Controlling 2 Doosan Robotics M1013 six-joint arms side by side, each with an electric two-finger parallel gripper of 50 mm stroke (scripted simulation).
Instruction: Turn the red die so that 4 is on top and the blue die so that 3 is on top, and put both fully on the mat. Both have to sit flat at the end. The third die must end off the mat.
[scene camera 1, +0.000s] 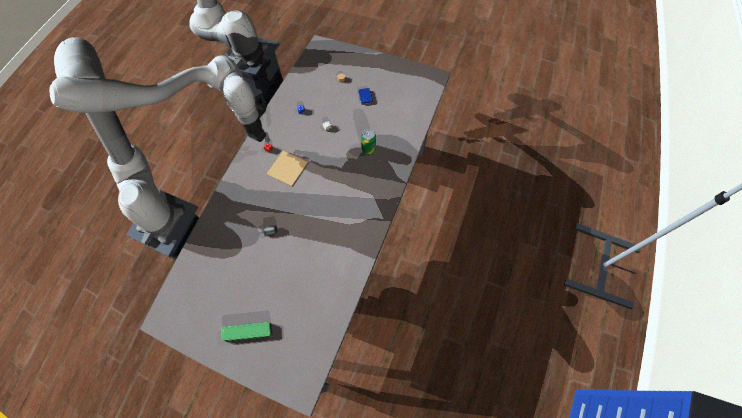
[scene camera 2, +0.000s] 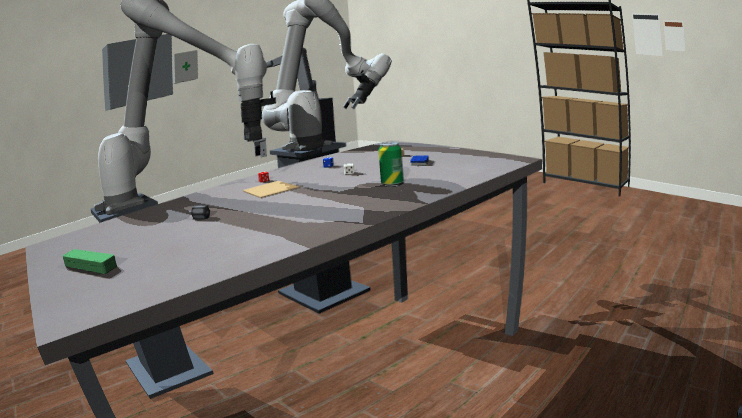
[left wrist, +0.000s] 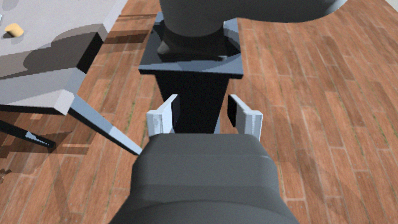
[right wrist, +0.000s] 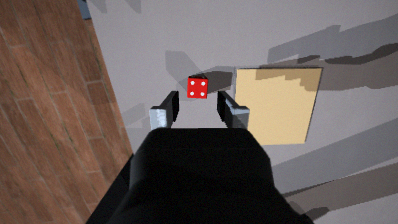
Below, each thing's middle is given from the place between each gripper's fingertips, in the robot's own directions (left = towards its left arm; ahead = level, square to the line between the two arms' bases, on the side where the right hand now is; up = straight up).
I see my right gripper (scene camera 2: 260, 156) 120 mm short of the tan mat (scene camera 1: 287, 167), 70 mm to the left of it and 100 mm above it.
I see my left gripper 49 cm short of the tan mat, 98 cm to the left of it and 16 cm above it.
